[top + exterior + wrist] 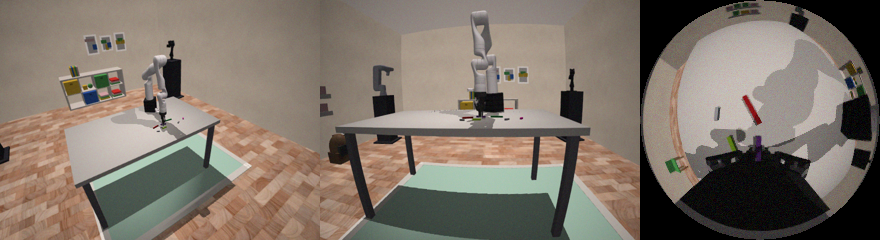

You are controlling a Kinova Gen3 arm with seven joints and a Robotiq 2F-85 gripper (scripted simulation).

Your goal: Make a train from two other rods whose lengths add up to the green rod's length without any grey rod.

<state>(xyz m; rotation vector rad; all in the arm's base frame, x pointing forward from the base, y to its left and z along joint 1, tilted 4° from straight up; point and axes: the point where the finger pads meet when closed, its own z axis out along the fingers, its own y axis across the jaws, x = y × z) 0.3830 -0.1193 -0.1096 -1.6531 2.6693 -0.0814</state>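
The magenta rod is 250 mm to the left of my hand, 50 mm ahead of it and 20 mm below it. The rest, counted from my hand: lime rod 50 mm ahead, 30 mm to the right, 20 mm below; then purple rod 10 mm below; then red rod 80 mm to the right, 20 mm below, 20 mm behind.
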